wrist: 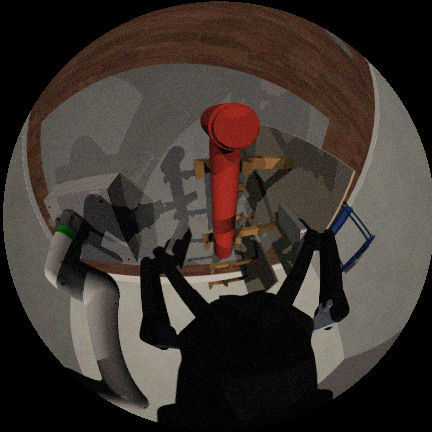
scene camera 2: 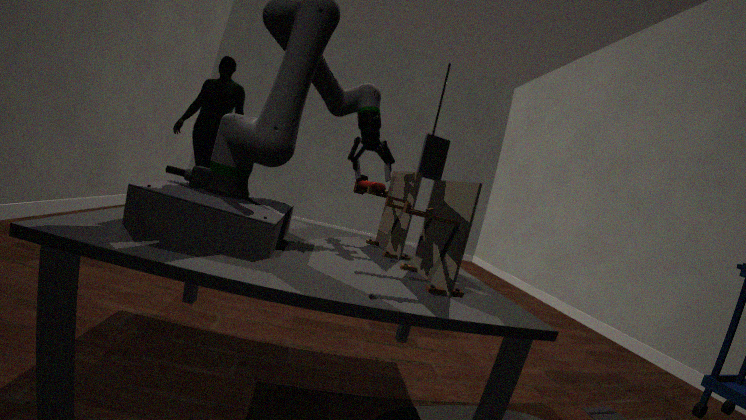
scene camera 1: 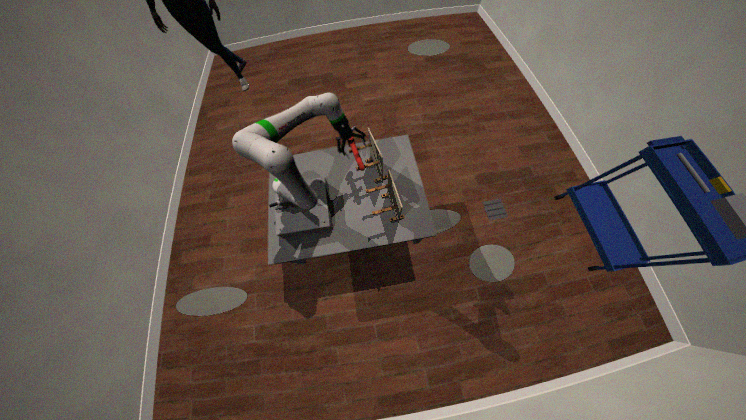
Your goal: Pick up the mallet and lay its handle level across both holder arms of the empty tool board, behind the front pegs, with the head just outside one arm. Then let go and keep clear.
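Places are measured from the arm's base along level axes (x ahead, y left, z up), in millimetres.
Where they show: gripper, fingertip midpoint: [wrist: 233, 219] [scene camera 2: 373, 179] [scene camera 1: 357, 152]; arm's base, link origin: [wrist: 74, 224] [scene camera 2: 225, 192].
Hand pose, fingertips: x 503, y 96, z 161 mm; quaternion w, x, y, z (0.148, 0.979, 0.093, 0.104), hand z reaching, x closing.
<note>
Each offset is from my fingertips to the centre of the thing. Level surfaces: height alone.
The red mallet @(28 mm down, 7 mm back, 9 mm left) [scene camera 1: 356, 153] [scene camera 2: 371, 186] [wrist: 225, 185] lies across the holder arms of the farther tool board @(100 mm down, 67 mm ahead, 14 mm right) [scene camera 1: 375, 151] [wrist: 300, 175], with its head at the far end. My gripper [scene camera 1: 353, 144] [scene camera 2: 374, 178] [wrist: 233, 219] is open and empty. It points down just above the mallet, with a finger on either side of the handle in the wrist view; the exact height gap is hard to tell. The empty tool board @(111 mm down, 78 mm ahead, 346 mm right) [scene camera 1: 395, 195] [scene camera 2: 454, 229] [wrist: 262, 265] stands upright nearer the scene cameras, with two bare tan arms reaching toward the robot. Its front pegs are too small to make out.
Both boards stand on the grey table @(263 mm down) [scene camera 1: 339, 247] [scene camera 2: 323, 286], close beside each other. The robot's pedestal [scene camera 2: 198, 224] is at the left. A dark box [scene camera 2: 434, 156] with a thin rod shows by the boards. A person [scene camera 1: 195, 26] [scene camera 2: 216, 120] stands behind; a blue cart [scene camera 1: 608, 224] is right.
</note>
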